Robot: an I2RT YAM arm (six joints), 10 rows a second.
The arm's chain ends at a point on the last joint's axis. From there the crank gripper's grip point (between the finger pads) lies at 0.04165 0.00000 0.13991 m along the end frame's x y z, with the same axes.
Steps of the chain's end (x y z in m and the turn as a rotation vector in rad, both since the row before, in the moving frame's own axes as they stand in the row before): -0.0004 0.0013 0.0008 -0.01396 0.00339 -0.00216; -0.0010 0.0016 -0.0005 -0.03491 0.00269 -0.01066; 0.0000 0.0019 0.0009 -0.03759 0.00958 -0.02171; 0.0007 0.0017 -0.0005 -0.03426 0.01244 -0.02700; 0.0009 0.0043 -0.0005 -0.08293 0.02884 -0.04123; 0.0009 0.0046 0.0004 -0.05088 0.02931 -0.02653; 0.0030 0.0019 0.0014 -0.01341 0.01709 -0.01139; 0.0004 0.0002 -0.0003 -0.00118 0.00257 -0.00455
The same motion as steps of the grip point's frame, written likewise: 0.0001 0.0032 0.0006 -0.01396 0.00339 -0.00216; -0.0006 0.0060 -0.0007 -0.03491 0.00269 -0.01066; 0.0014 0.0062 0.0004 -0.03759 0.00958 -0.02171; 0.0025 0.0053 -0.0011 -0.03426 0.01244 -0.02700; 0.0051 0.0140 -0.0022 -0.08293 0.02884 -0.04123; 0.0051 0.0105 -0.0010 -0.05088 0.02931 -0.02653; 0.0054 0.0033 0.0007 -0.01341 0.01709 -0.01139; 0.0008 0.0002 -0.0004 -0.00118 0.00257 -0.00455
